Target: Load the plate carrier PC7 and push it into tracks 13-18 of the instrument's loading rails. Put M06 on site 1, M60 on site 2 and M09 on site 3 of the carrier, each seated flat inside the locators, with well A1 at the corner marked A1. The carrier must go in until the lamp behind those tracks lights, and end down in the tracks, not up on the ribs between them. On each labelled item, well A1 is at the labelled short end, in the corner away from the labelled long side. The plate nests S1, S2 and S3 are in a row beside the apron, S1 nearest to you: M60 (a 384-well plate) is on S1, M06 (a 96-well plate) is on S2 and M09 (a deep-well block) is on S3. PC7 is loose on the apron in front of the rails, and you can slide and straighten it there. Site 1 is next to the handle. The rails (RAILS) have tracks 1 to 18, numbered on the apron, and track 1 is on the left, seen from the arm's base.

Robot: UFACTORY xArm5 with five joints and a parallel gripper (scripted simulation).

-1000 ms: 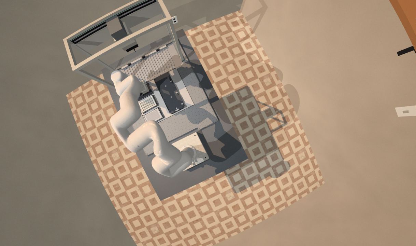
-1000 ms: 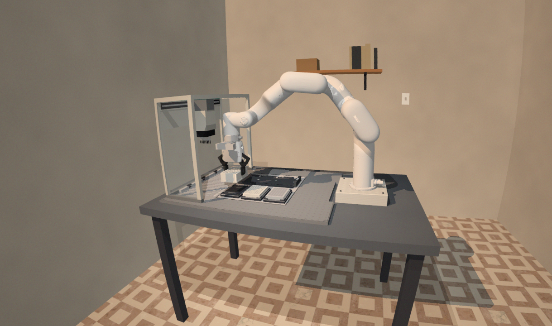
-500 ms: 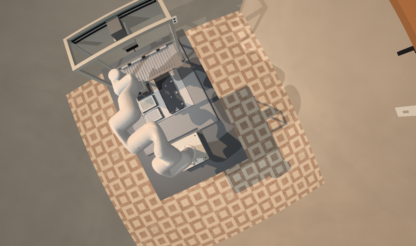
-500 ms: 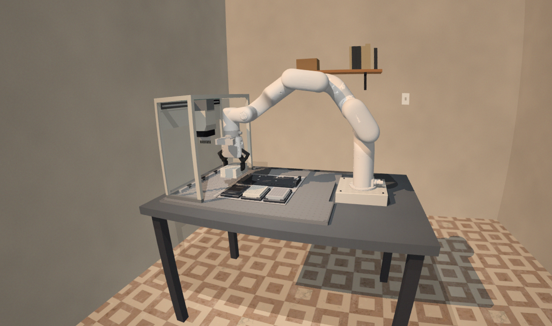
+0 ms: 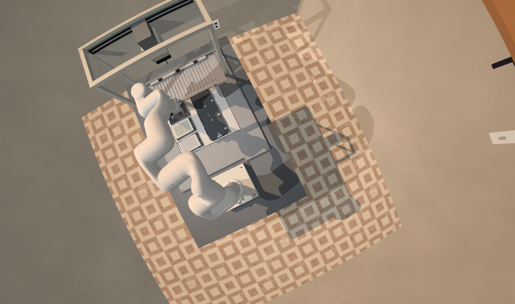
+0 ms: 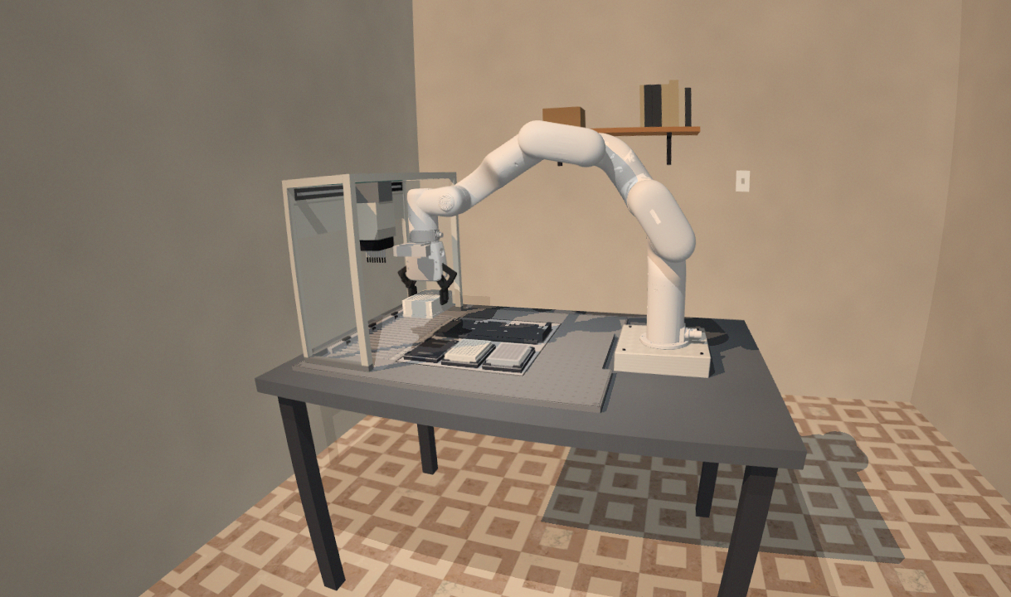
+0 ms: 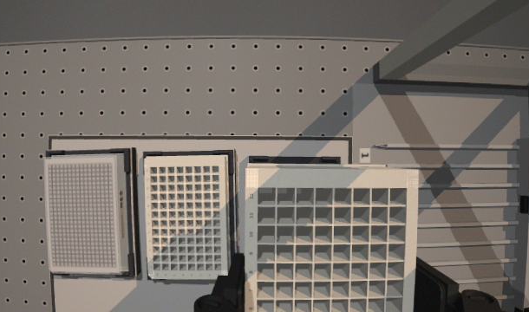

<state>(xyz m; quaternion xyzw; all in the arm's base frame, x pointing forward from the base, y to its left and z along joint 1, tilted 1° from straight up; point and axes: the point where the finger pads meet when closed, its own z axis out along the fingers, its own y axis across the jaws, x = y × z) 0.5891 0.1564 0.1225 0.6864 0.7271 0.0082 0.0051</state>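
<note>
My gripper is now 19 cm to the left of the plate carrier PC7, 13 cm above it and 9 cm past it. Also, from my hand: white plate: 13 cm below, 11 cm behind; deep-well block M09: 1 cm below; plate nest S3: 14 cm below.
</note>
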